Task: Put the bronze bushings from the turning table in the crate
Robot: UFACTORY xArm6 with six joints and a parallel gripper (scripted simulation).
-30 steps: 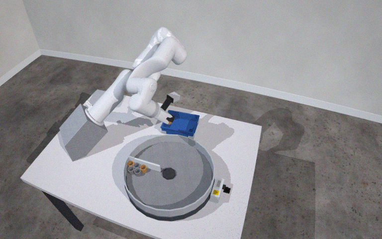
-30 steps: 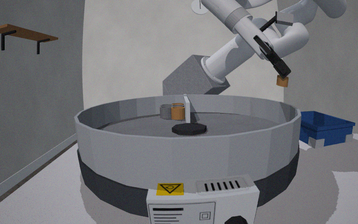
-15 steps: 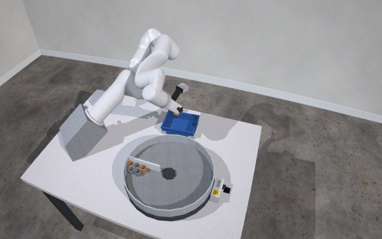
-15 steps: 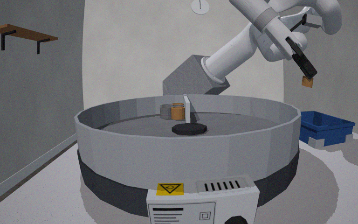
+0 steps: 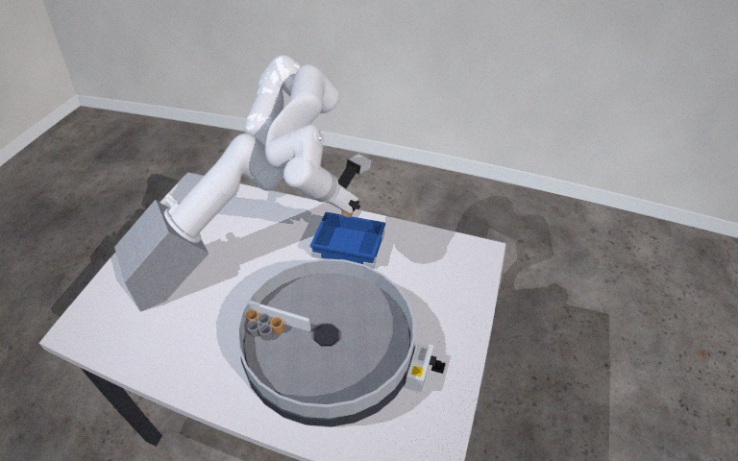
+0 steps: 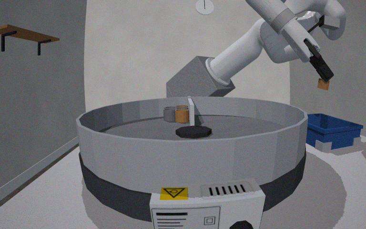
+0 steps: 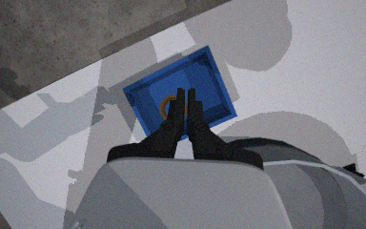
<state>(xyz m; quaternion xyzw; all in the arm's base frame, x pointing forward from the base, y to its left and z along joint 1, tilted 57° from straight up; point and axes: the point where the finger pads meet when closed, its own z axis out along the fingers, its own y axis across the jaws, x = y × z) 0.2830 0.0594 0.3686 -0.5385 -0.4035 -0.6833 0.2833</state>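
Now: the blue crate 1 cm behind my hand and 15 cm below it. From my hand the other things lie so: turning table (14 cm ahead, 32 cm to the right, 12 cm below).
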